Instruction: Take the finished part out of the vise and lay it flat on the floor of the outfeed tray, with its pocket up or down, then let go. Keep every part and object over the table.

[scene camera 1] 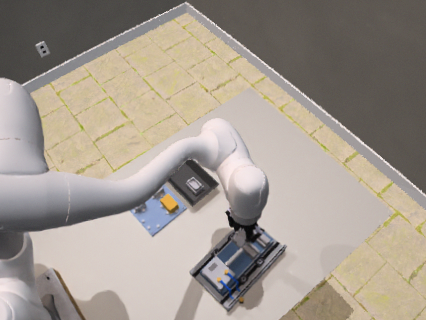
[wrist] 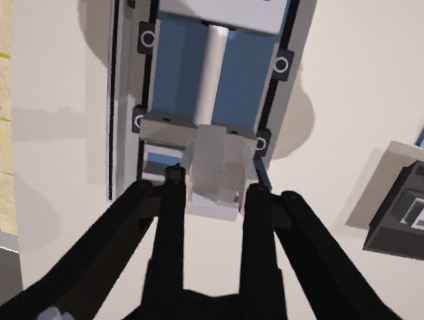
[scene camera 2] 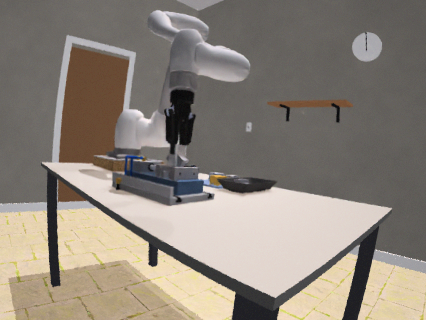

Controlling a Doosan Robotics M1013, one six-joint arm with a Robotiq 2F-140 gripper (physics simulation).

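Pixels of known places: gripper, fingertip midpoint: (scene camera 1: pixel 242 239) (wrist: pixel 217 157) (scene camera 2: pixel 177 165); arm's base at its link origin: (scene camera 2: pixel 127 158).
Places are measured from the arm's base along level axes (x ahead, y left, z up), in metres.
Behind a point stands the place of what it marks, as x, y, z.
Observation:
The finished part (wrist: pixel 215 155) @[0.714, -0.116, 0.077] is a pale grey block at the near-end jaws of the vise (scene camera 1: pixel 216 272) @[0.594, -0.155, 0.036] (scene camera 2: pixel 189 187) @[0.820, -0.114, -0.019] (wrist: pixel 172 75) @[0.687, -0.172, 0.000]. It sits tilted over the jaws, and its lower side is hidden. My gripper (scene camera 1: pixel 245 237) @[0.731, -0.108, 0.036] (scene camera 2: pixel 177 154) (wrist: pixel 217 157) @[0.731, -0.108, 0.036] points down over this end of the vise and is shut on the part, with one finger pad on each side of it. The outfeed tray (scene camera 1: pixel 206 193) @[0.734, 0.135, -0.019] (scene camera 2: pixel 250 186) @[0.785, 0.178, -0.029] (wrist: pixel 392 242) @[0.777, 0.189, -0.030] is dark, shallow and has sloping walls. It stands on the table apart from the vise.
A grey part with a pocket (scene camera 1: pixel 194 185) @[0.716, 0.194, -0.027] lies in the tray. Beside the tray is a blue plate (scene camera 1: pixel 154 225) @[0.506, 0.142, -0.052] with a yellow block (scene camera 1: pixel 169 202) (scene camera 2: pixel 217 179) and small grey pieces partly hidden by the arm. Blue handles (scene camera 1: pixel 231 277) (scene camera 2: pixel 128 165) stand up at the vise's far end.

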